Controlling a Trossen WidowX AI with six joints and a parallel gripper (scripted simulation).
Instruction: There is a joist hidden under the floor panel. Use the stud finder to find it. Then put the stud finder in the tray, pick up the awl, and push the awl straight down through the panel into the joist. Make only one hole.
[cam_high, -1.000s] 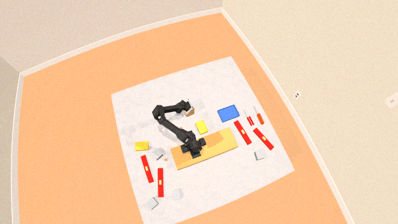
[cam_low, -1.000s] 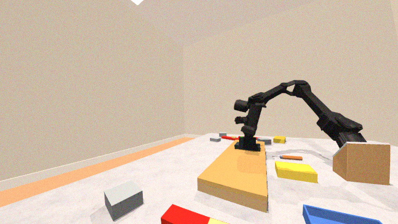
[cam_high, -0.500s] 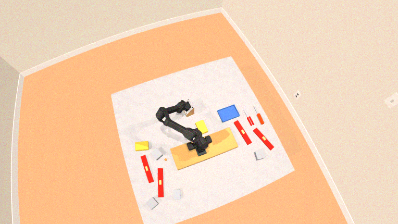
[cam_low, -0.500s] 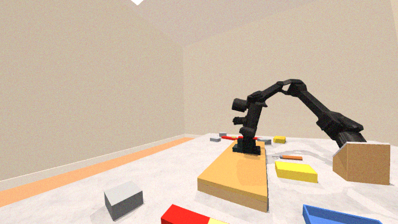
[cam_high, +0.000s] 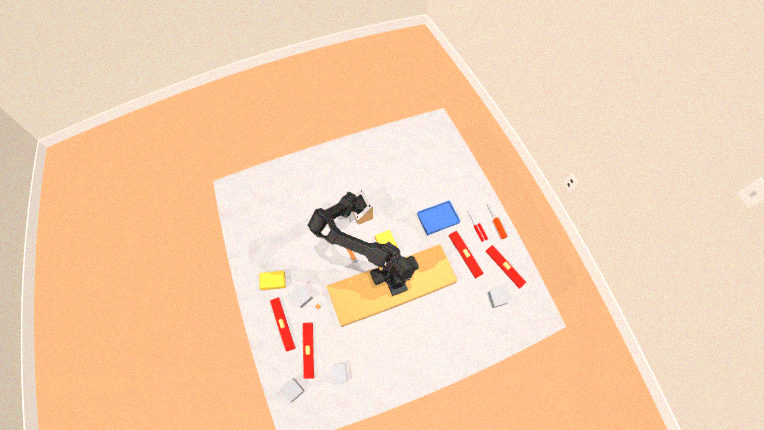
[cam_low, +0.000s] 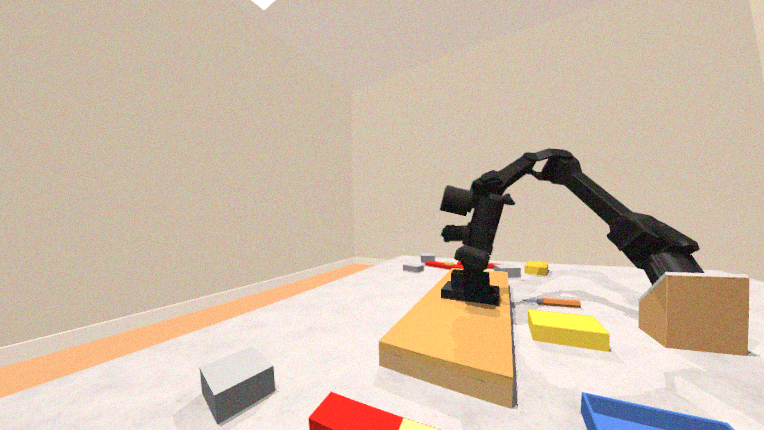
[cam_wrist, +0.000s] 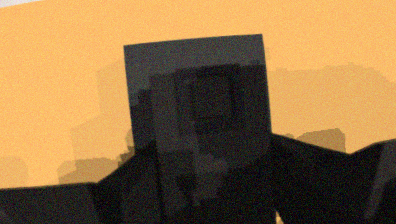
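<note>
Now: the blue tray 20 cm behind my gripper tip, 32 cm to the left of it and 5 cm below it. From my gripper tip the other things lie so: stud finder (1 cm ahead, 2 cm above); indicator square (2 cm ahead, 3 cm above); awl (18 cm behind, 11 cm to the right, 6 cm below).
</note>
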